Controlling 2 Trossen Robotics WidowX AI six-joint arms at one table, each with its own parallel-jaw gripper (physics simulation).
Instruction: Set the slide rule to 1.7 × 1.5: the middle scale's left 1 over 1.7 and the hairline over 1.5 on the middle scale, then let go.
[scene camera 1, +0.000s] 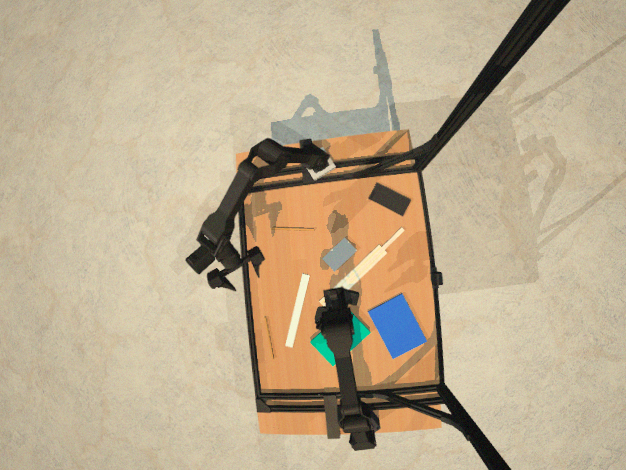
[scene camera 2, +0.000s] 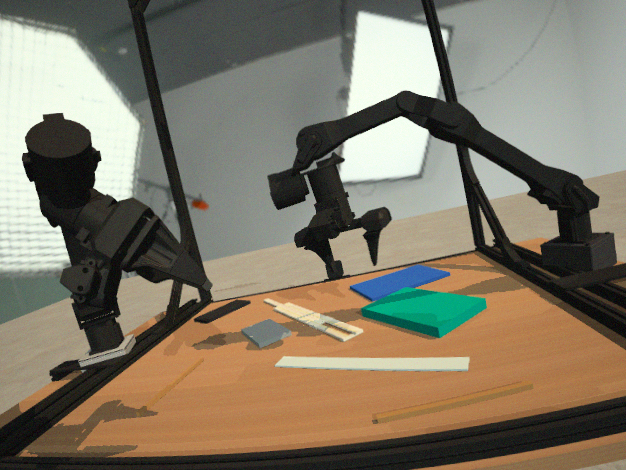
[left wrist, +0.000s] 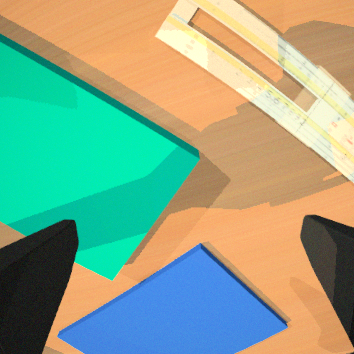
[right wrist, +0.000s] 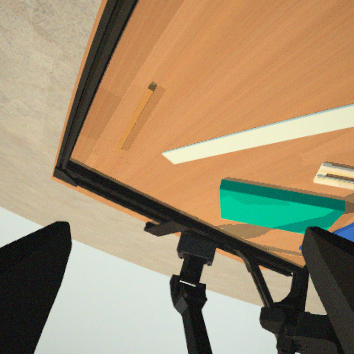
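Observation:
The cream slide rule (scene camera 1: 365, 264) (scene camera 2: 298, 312) (left wrist: 225, 67) (right wrist: 340, 169) lies flat and diagonal on the table. Its middle slide (scene camera 1: 393, 239) (scene camera 2: 271, 302) sticks out of the far end, leaving an open slot (left wrist: 240, 60) at the near end. A clear cursor (left wrist: 322, 95) straddles the rule near the slide's inner end; the exact scale readings are too small to tell. My left gripper (scene camera 1: 337, 302) (scene camera 2: 353, 270) (left wrist: 191, 230) is open and empty, raised above the table near the rule. My right gripper (scene camera 1: 247, 283) is open and empty, beyond the table's left edge.
A green block (scene camera 1: 360, 331) (scene camera 2: 424, 308) (left wrist: 100, 135) and a blue slab (scene camera 1: 396, 325) (scene camera 2: 399, 280) (left wrist: 185, 305) lie near the rule. A grey block (scene camera 1: 339, 254), black block (scene camera 1: 389, 198), white strip (scene camera 1: 297, 310) and two thin sticks (scene camera 1: 270, 336) (scene camera 2: 174, 383) also lie on the table.

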